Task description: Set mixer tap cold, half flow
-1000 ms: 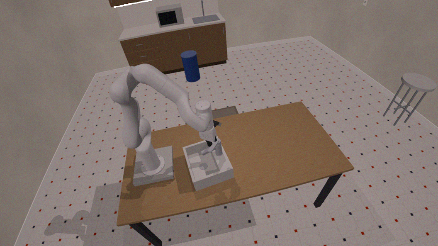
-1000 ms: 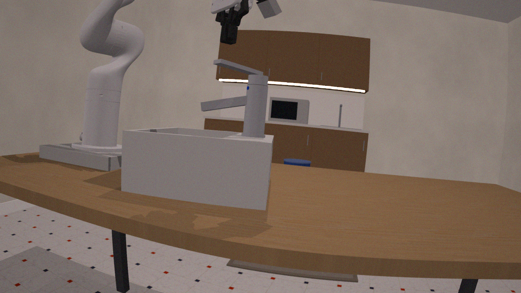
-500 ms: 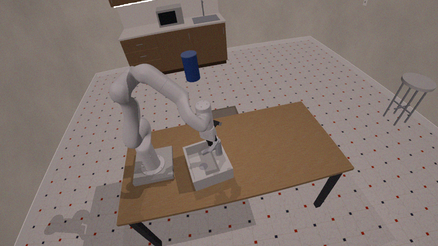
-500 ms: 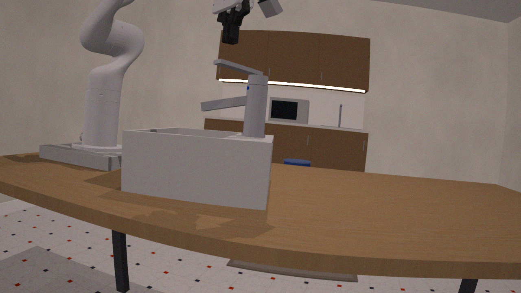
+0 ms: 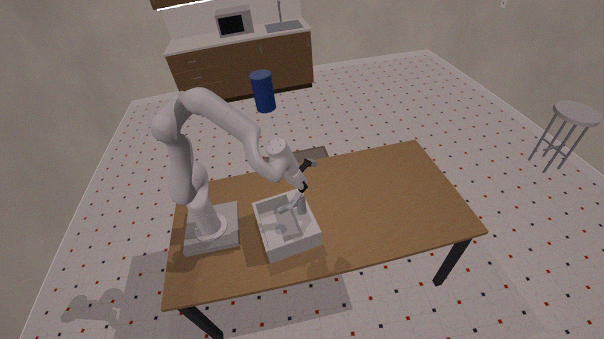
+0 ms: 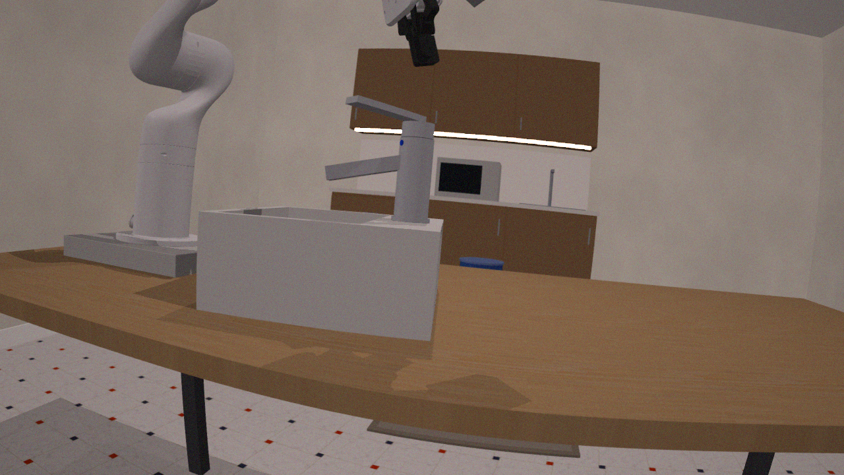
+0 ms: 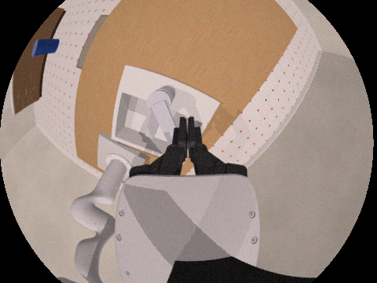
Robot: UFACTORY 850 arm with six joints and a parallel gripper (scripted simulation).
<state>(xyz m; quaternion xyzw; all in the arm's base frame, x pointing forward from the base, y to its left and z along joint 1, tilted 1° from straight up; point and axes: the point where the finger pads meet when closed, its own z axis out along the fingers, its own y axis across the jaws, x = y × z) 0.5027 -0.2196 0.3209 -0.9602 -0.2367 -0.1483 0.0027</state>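
Right now the flat lever is 40 mm behind my hand, 10 mm to the left of it and 90 mm below it. The rest, counted from my hand: white sink basin (120 mm behind, 50 mm to the left, 320 mm below).
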